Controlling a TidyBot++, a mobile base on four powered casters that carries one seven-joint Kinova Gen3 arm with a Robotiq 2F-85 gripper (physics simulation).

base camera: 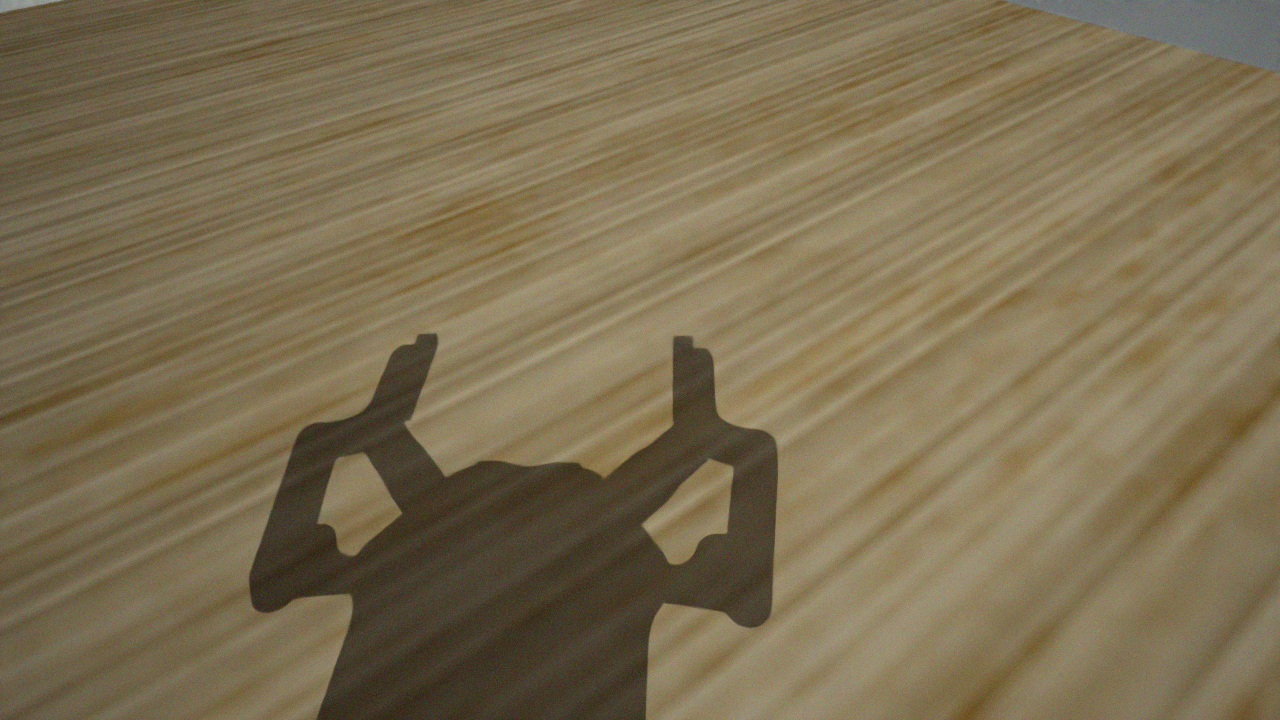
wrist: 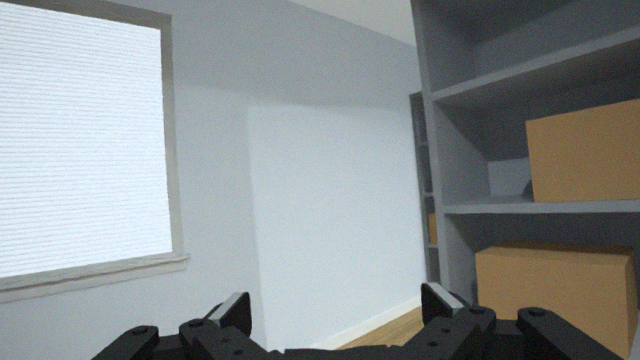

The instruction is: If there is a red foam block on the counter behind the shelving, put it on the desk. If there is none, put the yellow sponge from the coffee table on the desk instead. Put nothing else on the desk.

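Frame: origin at the arm's base, x right, y down, z ahead, level; millimetres.
Seen in the pictures: gripper, fingertip midpoint: (wrist: pixel 335 307).
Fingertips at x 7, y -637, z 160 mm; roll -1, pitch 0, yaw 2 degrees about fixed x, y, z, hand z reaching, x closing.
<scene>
A point is followed by its place in that frame.
My gripper (wrist: pixel 335 307) {x 7, y -637, z 160 mm} is open and empty, with its two fingers wide apart at the bottom of the wrist view. Grey shelving (wrist: pixel 437 165) {x 446, y -756, z 1235 mm} stands at the right of the wrist view, with cardboard boxes on it. A red foam block, the counter, the desk, the coffee table and the yellow sponge do not show in either view. The shadow of the gripper and arm falls on the wooden floor in the base camera view.
One cardboard box (wrist: pixel 585 152) {x 770, y -737, z 869 mm} stands on a middle shelf and another box (wrist: pixel 550 295) {x 689, y -291, z 969 mm} below it. A darker shelf unit (wrist: pixel 414 115) {x 832, y -1307, z 2779 mm} shows beyond the shelving's left edge. A window (wrist: pixel 85 145) {x -1079, y -993, z 1271 mm} with a blind is in the pale wall (wrist: pixel 335 200) {x 35, y -620, z 2185 mm} at the left.
</scene>
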